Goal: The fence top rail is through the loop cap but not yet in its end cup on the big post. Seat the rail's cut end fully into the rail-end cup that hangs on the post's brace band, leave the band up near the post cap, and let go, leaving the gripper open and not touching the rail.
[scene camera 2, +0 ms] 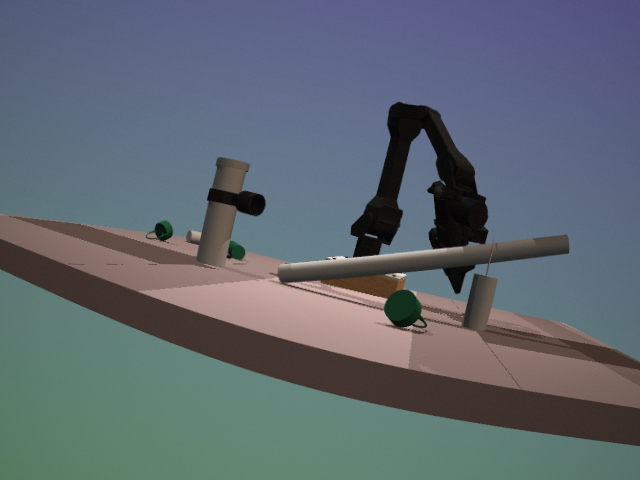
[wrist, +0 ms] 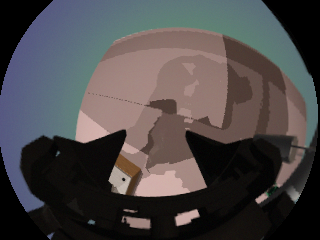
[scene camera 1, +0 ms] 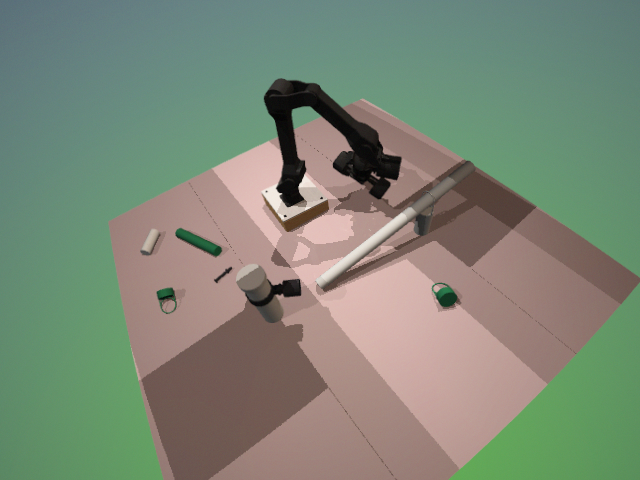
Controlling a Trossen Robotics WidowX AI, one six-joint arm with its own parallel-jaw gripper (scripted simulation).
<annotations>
my gripper: scene camera 2 452,284; wrist 156,133; scene camera 1 360,182
same spot on big grey post: [scene camera 2: 219,220] = [scene camera 1: 273,304]
</annotations>
